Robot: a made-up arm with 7 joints. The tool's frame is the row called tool. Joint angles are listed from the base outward.
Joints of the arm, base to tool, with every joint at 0 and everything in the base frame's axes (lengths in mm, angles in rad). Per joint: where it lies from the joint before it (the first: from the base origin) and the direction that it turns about. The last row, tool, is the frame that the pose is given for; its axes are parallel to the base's.
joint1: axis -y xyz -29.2 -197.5 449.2
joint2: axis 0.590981 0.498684 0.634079 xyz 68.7 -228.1 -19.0
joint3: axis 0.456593 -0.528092 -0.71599 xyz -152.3 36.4 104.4
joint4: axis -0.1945 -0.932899 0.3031 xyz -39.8 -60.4 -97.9
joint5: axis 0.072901 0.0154 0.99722 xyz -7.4 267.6 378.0
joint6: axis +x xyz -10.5 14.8 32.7
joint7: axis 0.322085 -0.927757 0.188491 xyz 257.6 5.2 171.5
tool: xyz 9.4 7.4 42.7
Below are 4 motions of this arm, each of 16 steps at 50 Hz.
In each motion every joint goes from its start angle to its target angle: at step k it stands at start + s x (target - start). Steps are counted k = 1, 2, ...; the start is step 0. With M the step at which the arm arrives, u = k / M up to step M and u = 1 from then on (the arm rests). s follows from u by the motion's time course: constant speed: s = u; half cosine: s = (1 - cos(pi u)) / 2; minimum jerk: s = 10 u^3 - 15 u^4 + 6 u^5.
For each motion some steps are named. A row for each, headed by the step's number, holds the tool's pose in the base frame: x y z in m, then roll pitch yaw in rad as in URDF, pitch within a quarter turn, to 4 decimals.
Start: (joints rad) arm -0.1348 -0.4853 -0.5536 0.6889 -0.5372 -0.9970 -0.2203
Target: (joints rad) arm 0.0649 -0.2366 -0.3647 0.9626 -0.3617 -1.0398 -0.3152
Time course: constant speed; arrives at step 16
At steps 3, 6, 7, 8, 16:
3: -0.2301 0.1890 0.7317 -1.4508 -0.5498 -0.1616
6: -0.2839 0.1750 0.7382 -1.4118 -0.6122 -0.1323
7: -0.3017 0.1699 0.7391 -1.3994 -0.6337 -0.1231
8: -0.3194 0.1645 0.7394 -1.3873 -0.6556 -0.1142
16: -0.4547 0.1144 0.7199 -1.2991 -0.8419 -0.0541

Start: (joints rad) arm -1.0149 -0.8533 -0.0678 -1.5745 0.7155 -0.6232 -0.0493
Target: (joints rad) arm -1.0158 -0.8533 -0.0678 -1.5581 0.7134 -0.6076 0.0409
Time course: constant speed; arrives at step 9
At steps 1, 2, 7, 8, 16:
1: 0.4122 -0.5674 -0.0395 -2.2669 1.2370 -2.3525
2: 0.4130 -0.5668 -0.0386 -2.2431 1.2447 -2.3311
7: 0.4172 -0.5641 -0.0342 -2.1069 1.2805 -2.2068
8: 0.4180 -0.5635 -0.0333 -2.0759 1.2870 -2.1781
16: 0.4188 -0.5630 -0.0324 -2.0435 1.2933 -2.1481

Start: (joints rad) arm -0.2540 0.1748 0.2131 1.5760 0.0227 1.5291 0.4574
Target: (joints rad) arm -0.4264 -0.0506 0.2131 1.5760 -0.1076 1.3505 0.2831
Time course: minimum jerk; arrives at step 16
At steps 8, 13, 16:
8: -0.5013 -0.2945 0.8010 1.5839 -1.3187 -0.0333
13: -0.5085 -0.2543 0.8016 1.1048 -1.2847 0.2898
16: -0.5093 -0.2499 0.8015 1.0595 -1.2784 0.3184

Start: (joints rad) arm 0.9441 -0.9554 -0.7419 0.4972 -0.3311 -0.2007 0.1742
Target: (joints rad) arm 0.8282 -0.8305 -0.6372 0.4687 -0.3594 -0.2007 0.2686
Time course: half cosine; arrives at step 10
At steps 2, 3, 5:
2: -0.1253 0.3094 0.5234 -1.7263 -1.3508 0.6523
3: -0.1347 0.3062 0.5263 -1.7281 -1.3448 0.6704
5: -0.1592 0.2972 0.5355 -1.7253 -1.3299 0.7111

